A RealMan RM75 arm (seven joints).
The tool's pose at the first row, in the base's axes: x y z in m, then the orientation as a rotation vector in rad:
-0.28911, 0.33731, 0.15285, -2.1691, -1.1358, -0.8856
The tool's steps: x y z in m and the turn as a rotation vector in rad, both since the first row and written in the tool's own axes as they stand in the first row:
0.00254, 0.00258, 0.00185, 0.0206, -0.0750, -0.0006
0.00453, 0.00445, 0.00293, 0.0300, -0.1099, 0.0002
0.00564, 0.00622, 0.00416, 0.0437, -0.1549, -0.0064
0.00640, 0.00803, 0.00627, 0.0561, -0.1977, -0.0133
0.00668, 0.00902, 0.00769, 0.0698, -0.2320, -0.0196
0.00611, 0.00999, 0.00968, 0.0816, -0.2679, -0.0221
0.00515, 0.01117, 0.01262, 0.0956, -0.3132, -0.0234
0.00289, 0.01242, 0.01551, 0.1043, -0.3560, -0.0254
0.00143, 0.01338, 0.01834, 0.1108, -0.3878, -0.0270
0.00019, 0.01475, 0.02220, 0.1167, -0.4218, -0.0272
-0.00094, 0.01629, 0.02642, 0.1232, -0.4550, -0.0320
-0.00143, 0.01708, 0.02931, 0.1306, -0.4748, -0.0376
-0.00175, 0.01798, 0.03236, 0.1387, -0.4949, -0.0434
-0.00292, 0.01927, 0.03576, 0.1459, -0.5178, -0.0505
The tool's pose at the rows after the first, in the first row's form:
-0.28526, 0.33858, 0.15317, -2.2017, -1.1763, -0.7953
-0.28249, 0.33939, 0.15369, -2.2166, -1.1934, -0.7523
-0.28013, 0.33992, 0.15346, -2.2306, -1.2245, -0.6985
-0.27763, 0.34087, 0.15240, -2.2433, -1.2543, -0.6473
-0.27623, 0.34151, 0.15155, -2.2493, -1.2795, -0.6035
-0.27505, 0.34213, 0.14969, -2.2587, -1.3001, -0.5575
-0.27357, 0.34312, 0.14690, -2.2711, -1.3234, -0.4987
-0.27261, 0.34338, 0.14316, -2.2856, -1.3452, -0.4461
-0.27156, 0.34415, 0.14010, -2.2957, -1.3613, -0.4067
-0.26976, 0.34555, 0.13647, -2.3076, -1.3763, -0.3643
-0.26766, 0.34717, 0.13268, -2.3162, -1.3963, -0.3239
-0.26633, 0.34856, 0.13033, -2.3167, -1.4120, -0.2983
-0.26477, 0.35009, 0.12799, -2.3164, -1.4279, -0.2719
-0.26315, 0.35124, 0.12473, -2.3174, -1.4463, -0.2432

